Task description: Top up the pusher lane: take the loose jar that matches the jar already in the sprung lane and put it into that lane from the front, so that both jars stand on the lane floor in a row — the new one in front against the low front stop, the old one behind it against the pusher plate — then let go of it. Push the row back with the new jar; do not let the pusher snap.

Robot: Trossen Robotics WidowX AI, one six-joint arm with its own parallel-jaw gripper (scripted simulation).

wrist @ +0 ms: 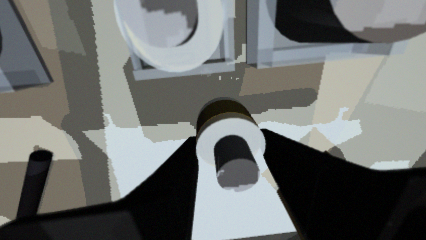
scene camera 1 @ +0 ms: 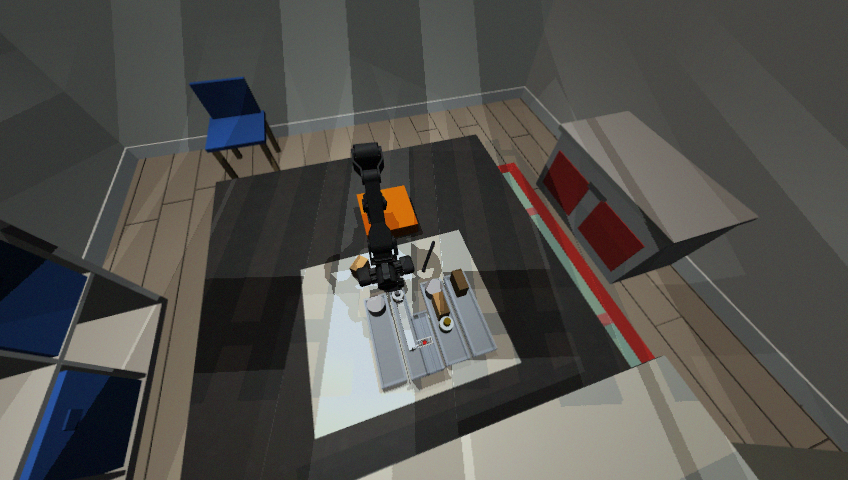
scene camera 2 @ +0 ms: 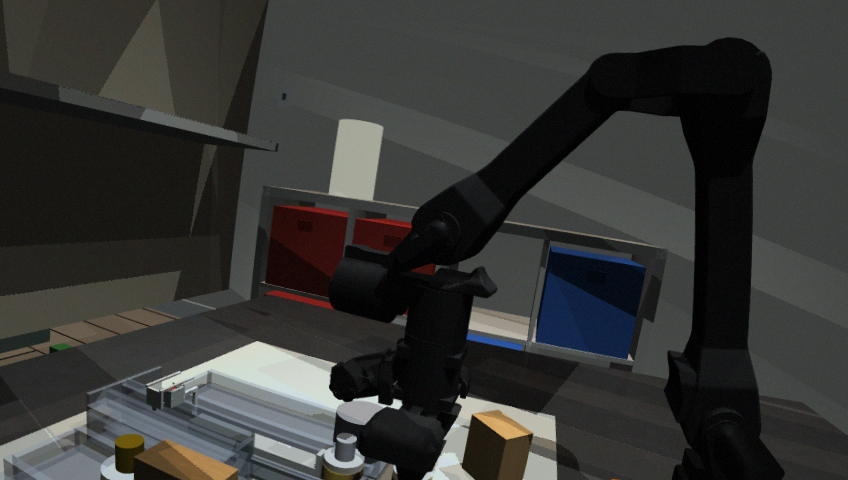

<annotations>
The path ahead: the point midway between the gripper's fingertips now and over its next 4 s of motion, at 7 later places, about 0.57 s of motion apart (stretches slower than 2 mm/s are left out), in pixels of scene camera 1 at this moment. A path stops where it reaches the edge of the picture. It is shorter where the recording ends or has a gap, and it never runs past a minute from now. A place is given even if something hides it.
The gripper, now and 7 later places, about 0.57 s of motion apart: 387, 280; 386, 275; 389, 270; 393, 280; 394, 281; 394, 283; 395, 285; 395, 287
</annotations>
